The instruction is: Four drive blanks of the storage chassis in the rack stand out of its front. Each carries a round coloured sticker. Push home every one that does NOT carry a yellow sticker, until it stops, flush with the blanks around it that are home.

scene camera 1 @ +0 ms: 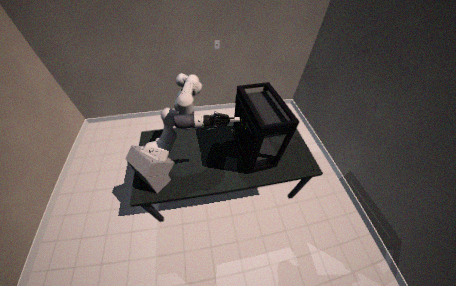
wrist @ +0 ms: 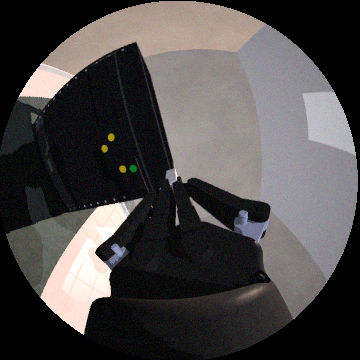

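Observation:
The black rack (scene camera 1: 256, 142) (wrist: 131, 82) stands on the table, its dark front facing the arm. In the wrist view three yellow stickers (wrist: 111, 137) (wrist: 104, 148) (wrist: 123, 169) and one green sticker (wrist: 133, 168) show on the chassis front. The green one is right beside the lowest yellow one. The blanks' edges are too dark to tell how far each stands out. My gripper (scene camera 1: 237, 119) (wrist: 172, 175) is shut and empty. Its pale fingertips are near the rack's front in the scene view, and to the right of the green sticker in the wrist view.
The dark table (scene camera 1: 190, 185) carries the arm's grey base block (scene camera 1: 150, 169) at its left and the rack at its right. The rack's upper frame (scene camera 1: 284, 101) rises beside the gripper. Walls (scene camera 1: 150, 60) stand behind and at the sides.

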